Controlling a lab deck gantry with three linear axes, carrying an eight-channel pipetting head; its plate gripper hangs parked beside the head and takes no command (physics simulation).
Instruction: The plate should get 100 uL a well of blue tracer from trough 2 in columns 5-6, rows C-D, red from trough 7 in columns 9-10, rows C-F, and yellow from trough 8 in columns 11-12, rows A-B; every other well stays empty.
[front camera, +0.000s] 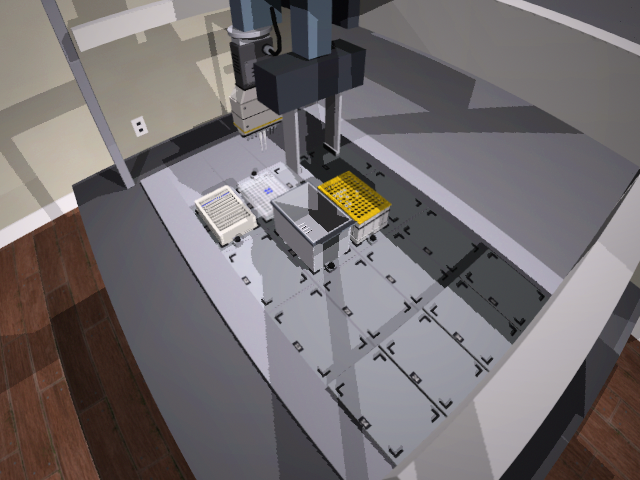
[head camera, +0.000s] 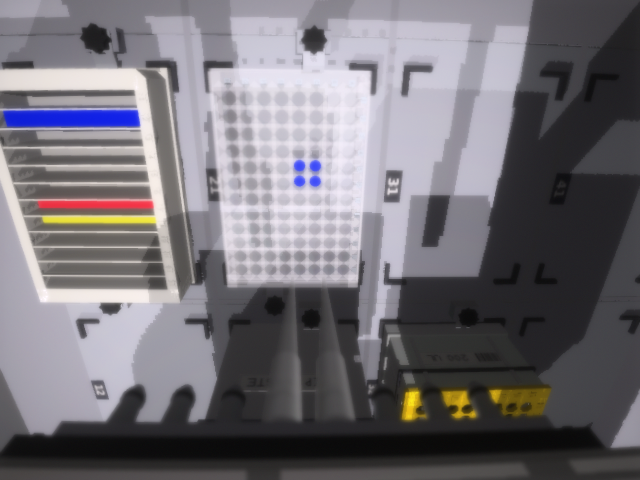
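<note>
The clear plate shows blue in four wells, columns 5-6, rows C-D; its other wells look uncoloured. The cream trough block stands beside it, with blue liquid in trough 2, red liquid in trough 7 and yellow liquid in trough 8. The pipetting head is raised above the plate area and carries two tips on its middle channels; no coloured liquid shows in them. The parked plate gripper hangs beside the head, its fingers apart, holding nothing.
The tall grey waste bin stands in front of the plate, with some used tips inside. The yellow tip rack stands beside the bin. Black corner brackets and clamp knobs mark the deck positions.
</note>
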